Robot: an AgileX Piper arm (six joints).
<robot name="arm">
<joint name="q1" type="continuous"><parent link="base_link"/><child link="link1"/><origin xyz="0 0 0.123"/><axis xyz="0 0 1"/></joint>
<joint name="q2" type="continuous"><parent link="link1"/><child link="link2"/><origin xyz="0 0 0"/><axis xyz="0 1 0"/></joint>
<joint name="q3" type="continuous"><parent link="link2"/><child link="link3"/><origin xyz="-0.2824 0 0.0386"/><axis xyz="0 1 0"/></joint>
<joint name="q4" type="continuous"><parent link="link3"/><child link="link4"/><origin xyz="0.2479 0 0.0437"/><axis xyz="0.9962 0 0.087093"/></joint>
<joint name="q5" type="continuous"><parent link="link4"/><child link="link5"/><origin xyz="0 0 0"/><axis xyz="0 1 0"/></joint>
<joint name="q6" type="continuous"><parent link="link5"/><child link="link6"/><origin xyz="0.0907 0 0.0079"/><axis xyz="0.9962 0 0.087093"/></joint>
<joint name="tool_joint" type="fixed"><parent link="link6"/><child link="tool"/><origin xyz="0 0 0" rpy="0 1.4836 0"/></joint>
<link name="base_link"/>
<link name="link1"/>
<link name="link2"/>
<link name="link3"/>
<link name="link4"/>
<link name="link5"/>
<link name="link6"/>
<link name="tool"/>
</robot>
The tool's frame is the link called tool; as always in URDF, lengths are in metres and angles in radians. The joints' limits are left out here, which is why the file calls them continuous.
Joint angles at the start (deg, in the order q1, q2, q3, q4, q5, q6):
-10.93 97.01 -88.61 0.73 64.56 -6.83
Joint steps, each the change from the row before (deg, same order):
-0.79 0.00 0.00 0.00 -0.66 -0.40
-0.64 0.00 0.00 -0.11 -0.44 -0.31
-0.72 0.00 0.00 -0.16 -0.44 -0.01
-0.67 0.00 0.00 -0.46 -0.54 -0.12
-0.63 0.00 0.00 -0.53 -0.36 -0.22
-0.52 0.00 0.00 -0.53 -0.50 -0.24
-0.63 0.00 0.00 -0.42 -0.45 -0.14
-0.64 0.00 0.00 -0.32 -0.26 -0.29
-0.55 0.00 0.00 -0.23 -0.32 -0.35
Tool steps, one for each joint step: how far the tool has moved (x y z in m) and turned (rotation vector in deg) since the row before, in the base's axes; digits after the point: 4 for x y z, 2 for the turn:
0.0000 -0.0051 0.0004 -0.28 -0.62 -0.43
-0.0002 -0.0042 0.0003 -0.32 -0.39 -0.35
-0.0004 -0.0048 0.0003 -0.26 -0.39 -0.71
-0.0004 -0.0049 0.0003 -0.62 -0.41 -0.54
-0.0006 -0.0047 0.0002 -0.69 -0.20 -0.40
-0.0003 -0.0041 0.0003 -0.73 -0.32 -0.26
-0.0006 -0.0046 0.0003 -0.58 -0.31 -0.47
-0.0009 -0.0044 0.0002 -0.50 -0.12 -0.35
-0.0007 -0.0038 0.0002 -0.45 -0.19 -0.21

